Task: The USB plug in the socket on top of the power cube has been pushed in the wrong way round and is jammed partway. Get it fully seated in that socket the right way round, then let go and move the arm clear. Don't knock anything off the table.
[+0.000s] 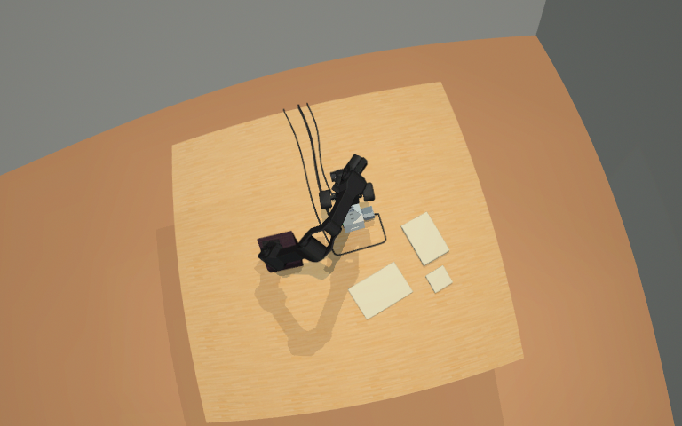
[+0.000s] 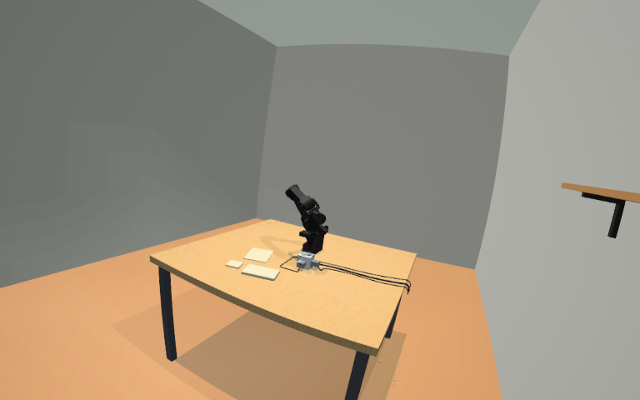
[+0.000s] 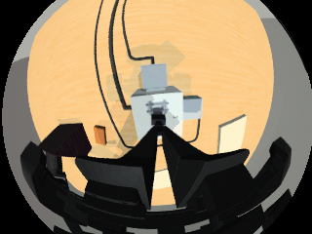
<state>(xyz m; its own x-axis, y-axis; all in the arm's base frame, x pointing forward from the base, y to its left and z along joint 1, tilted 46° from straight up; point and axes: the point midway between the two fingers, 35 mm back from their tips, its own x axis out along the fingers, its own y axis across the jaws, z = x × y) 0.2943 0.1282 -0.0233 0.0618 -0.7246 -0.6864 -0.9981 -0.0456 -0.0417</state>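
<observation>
Right now the black USB plug is 20 mm below my gripper tip. The rest, counted from my gripper tip: orange block (150 mm behind, 100 mm to the right, 130 mm below).
</observation>
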